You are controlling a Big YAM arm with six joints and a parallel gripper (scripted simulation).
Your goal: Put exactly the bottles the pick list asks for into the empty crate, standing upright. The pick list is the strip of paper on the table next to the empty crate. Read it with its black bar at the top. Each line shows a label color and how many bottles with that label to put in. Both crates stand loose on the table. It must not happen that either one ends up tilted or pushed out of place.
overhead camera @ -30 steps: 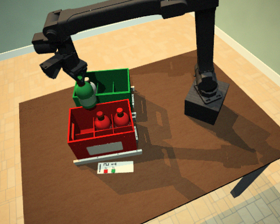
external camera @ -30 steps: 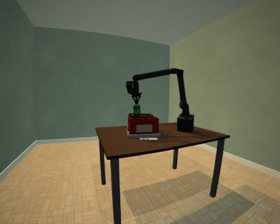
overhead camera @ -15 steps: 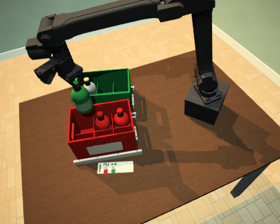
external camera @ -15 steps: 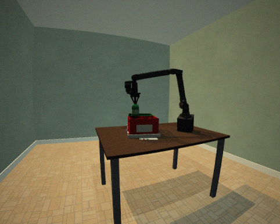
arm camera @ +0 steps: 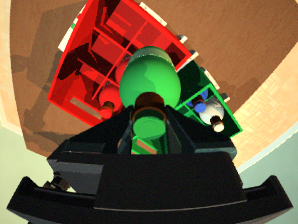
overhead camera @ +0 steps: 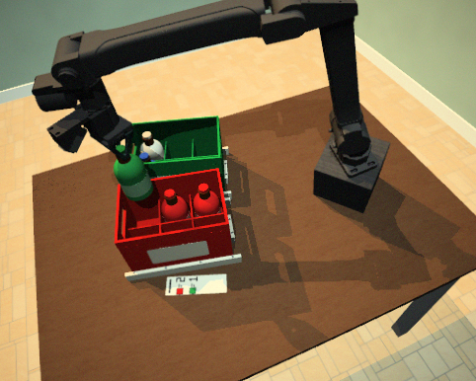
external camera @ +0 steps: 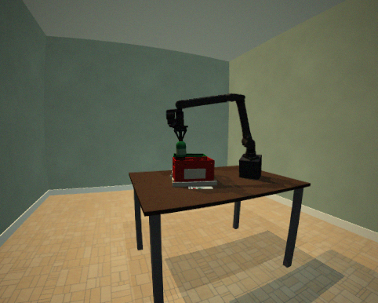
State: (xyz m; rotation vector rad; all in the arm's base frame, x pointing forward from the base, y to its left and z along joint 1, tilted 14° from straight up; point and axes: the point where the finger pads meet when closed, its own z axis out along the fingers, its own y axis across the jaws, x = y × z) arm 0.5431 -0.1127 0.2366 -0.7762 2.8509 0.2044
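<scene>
Now: hand 60 mm above the green bottle. From my hand the other things lie so: blue-capped bottle 30 mm behind, 150 mm to the right, 230 mm below; red crate 70 mm behind, 60 mm to the left, 240 mm below; red bottle 170 mm behind, 30 mm to the left, 230 mm below.
</scene>
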